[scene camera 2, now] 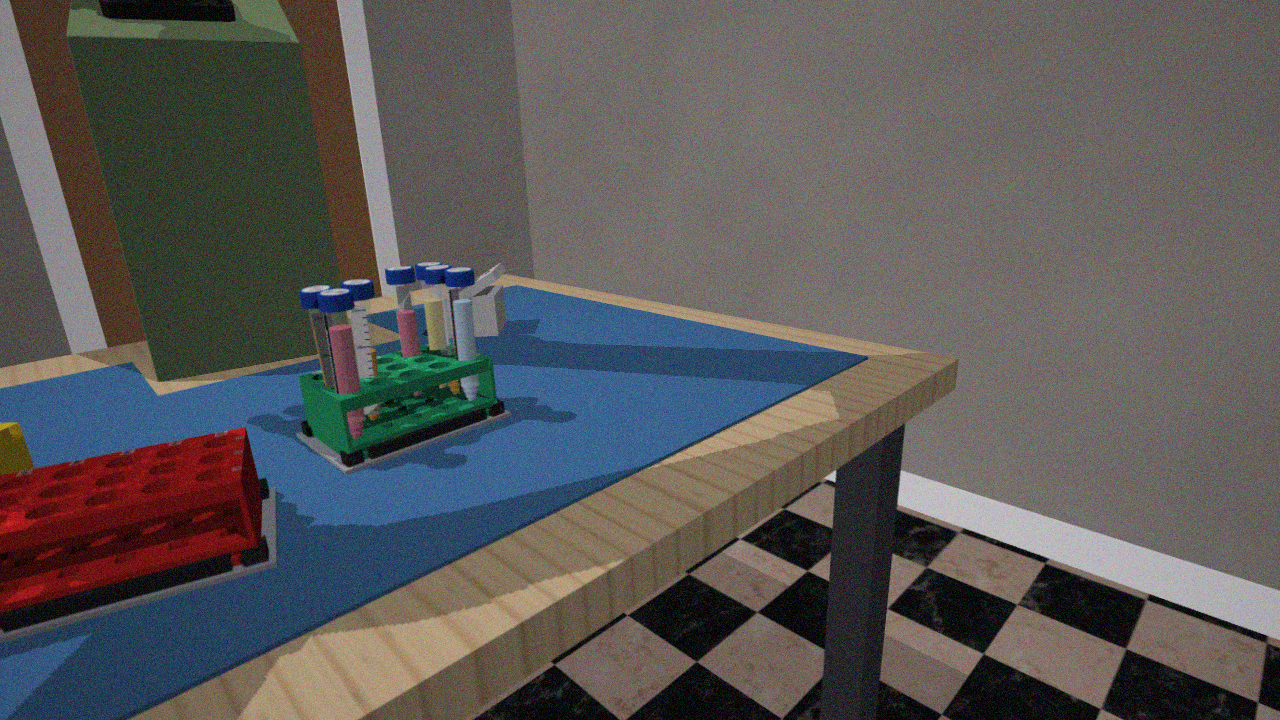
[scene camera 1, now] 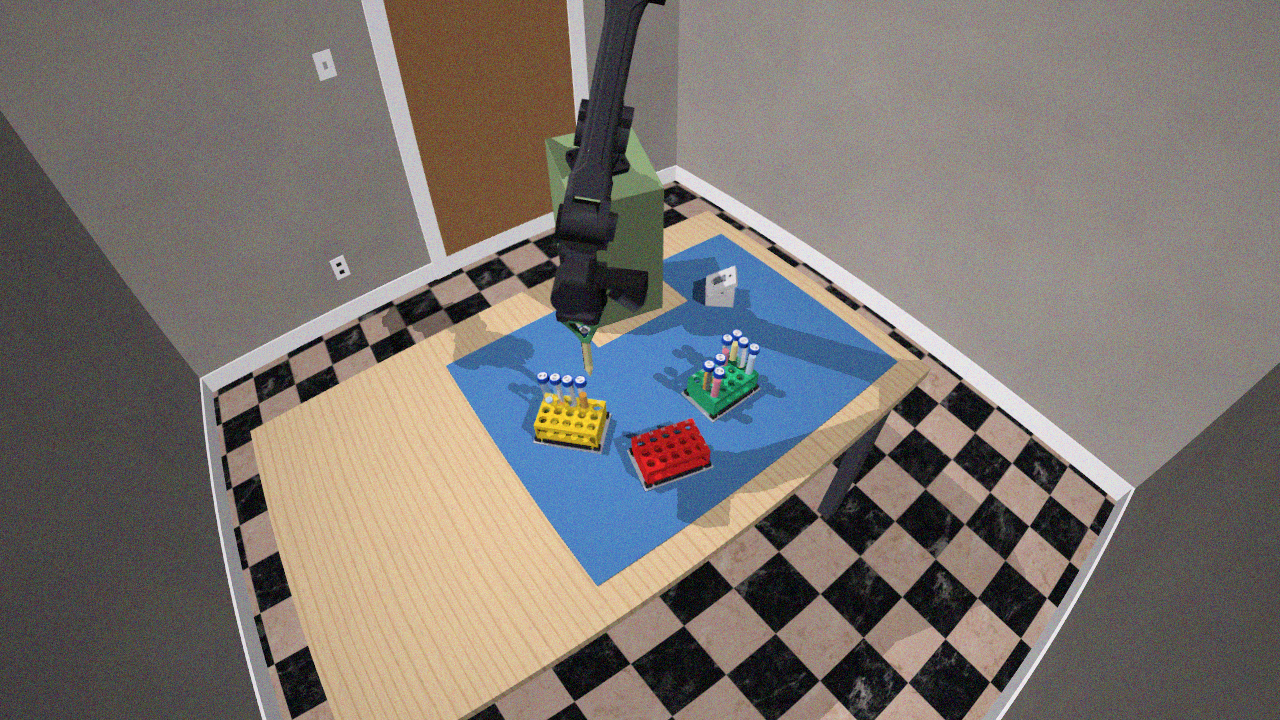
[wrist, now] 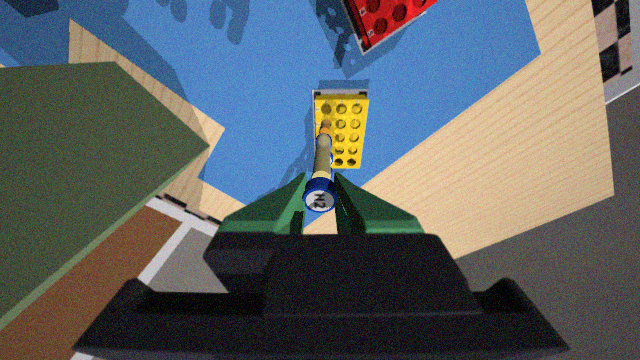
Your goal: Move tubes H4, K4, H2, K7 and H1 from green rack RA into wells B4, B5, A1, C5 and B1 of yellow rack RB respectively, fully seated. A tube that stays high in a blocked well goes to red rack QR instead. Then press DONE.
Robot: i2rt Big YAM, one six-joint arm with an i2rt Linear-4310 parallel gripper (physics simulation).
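Frame: origin at the arm's base, x ahead, y left, z up, level; metres.
Seen in the pictures: gripper, fingertip midpoint: [scene camera 1: 587, 338] [wrist: 320, 179]; arm's base at its link origin: [scene camera 2: 168, 8].
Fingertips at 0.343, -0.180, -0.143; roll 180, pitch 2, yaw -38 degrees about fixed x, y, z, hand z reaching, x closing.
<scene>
Pixels of each thing's middle, then the offset from my fingertips to it, as dx, dy, dz. Level surfaces: height alone.
- tube H2 at the middle of its body: [wrist: 322, 157] [scene camera 1: 587, 353] -0.001, -0.003, -0.040
- yellow rack RB at the middle of its body: [wrist: 339, 133] [scene camera 1: 571, 420] -0.005, -0.054, -0.215
- green rack RA at the middle of its body: [scene camera 2: 401, 395] [scene camera 1: 722, 383] +0.055, +0.271, -0.215
- red rack QR at the middle of its body: [scene camera 2: 127, 517] [scene camera 1: 670, 451] +0.154, +0.087, -0.215
- small white box at the middle of its body: [scene camera 2: 474, 299] [scene camera 1: 721, 285] -0.209, +0.439, -0.203
- blue mat at its surface level: dz -0.243
- wooden table at its surface level: dz -0.246
My gripper [scene camera 1: 584, 334] [wrist: 320, 179] is shut on tube H2 [scene camera 1: 588, 359] [wrist: 320, 199], a blue-capped tube with pale yellow contents. It holds the tube roughly upright, above and behind the yellow rack RB [scene camera 1: 570, 436] [wrist: 348, 131]. RB has several blue-capped tubes standing in its back row; in the wrist view H2 hides most of them. The green rack RA [scene camera 1: 716, 405] [scene camera 2: 326, 416] holds several blue-capped tubes; their labels are too small to read. The red rack QR [scene camera 1: 669, 462] [scene camera 2: 125, 490] [wrist: 389, 19] shows no tubes.
A tall green block [scene camera 1: 631, 241] [scene camera 2: 205, 197] [wrist: 90, 160] stands behind the mat, close to the arm. A small white box [scene camera 1: 721, 288] [scene camera 2: 489, 311] with a slanted top stands behind RA; its markings are unreadable. The racks stand on a blue mat [scene camera 1: 572, 501] on a wooden table [scene camera 1: 384, 537].
</scene>
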